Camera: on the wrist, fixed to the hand. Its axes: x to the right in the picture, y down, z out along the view.
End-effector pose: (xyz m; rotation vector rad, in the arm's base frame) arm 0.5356 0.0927 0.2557 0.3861 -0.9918 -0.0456
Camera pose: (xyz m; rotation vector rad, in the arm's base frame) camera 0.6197 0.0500 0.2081 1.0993 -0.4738 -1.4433
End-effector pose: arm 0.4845 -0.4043 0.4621 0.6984 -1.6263 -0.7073
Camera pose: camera 0.5648 -0.4662 0.4327 1.9888 -0.7933 -1.7316
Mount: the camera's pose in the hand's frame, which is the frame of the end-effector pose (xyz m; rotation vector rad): 0.0170 -0.0673 -0.0796 0.0206 0.0008 -1.5722
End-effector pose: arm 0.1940 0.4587 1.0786 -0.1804 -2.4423 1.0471
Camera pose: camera 0.2209 0.4684 1.1803 1.4563 -1.6712 0.2747
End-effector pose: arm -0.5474 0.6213 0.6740 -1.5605 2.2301 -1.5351
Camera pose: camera -0.5485 0.6629 0.7711 2.2349 -0.3814 0.9377
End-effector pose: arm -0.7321 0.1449 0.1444 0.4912 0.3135 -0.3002
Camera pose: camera -0.7580 0.1248 0.0440 0.1656 0.6557 -1.8260
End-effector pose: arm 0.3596 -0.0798 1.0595 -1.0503 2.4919 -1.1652
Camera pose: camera 0.3468 -0.0735 1.1641 2.3561 -0.9480 0.9912
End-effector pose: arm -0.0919 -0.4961 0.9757 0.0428 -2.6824 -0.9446
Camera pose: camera -0.0901 -0.5994 0.9976 -1.9552 1.8955 0.9551
